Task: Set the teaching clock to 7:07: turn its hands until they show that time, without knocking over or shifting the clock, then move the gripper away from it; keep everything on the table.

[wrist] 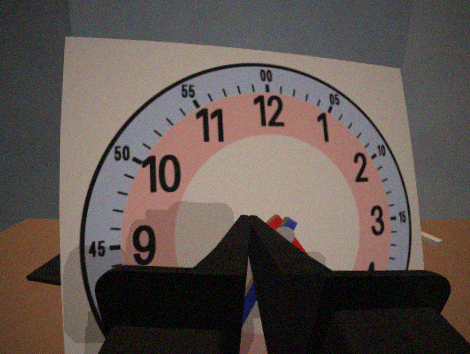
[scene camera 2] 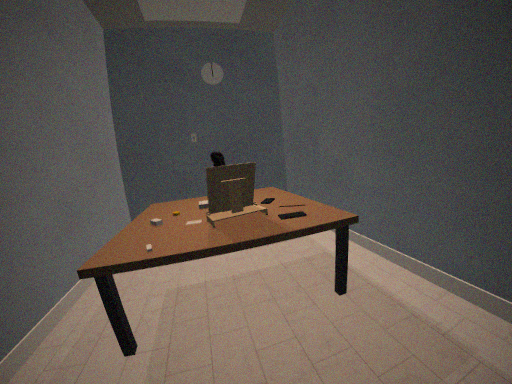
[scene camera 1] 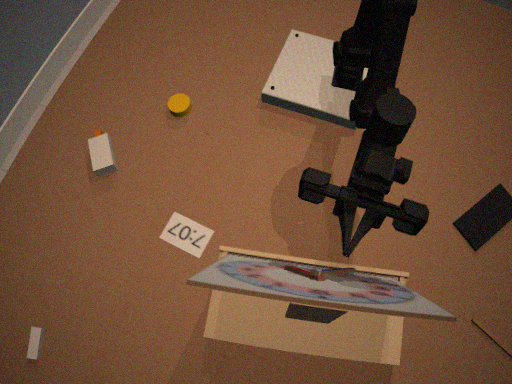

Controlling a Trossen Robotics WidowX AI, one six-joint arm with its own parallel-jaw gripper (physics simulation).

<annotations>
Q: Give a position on a white block with orange cap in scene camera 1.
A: At 102, 155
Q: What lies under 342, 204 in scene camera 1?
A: The gripper.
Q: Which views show the teaching clock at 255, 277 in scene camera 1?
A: The wrist view, scene camera 2 and scene camera 1: all of them.
</annotations>
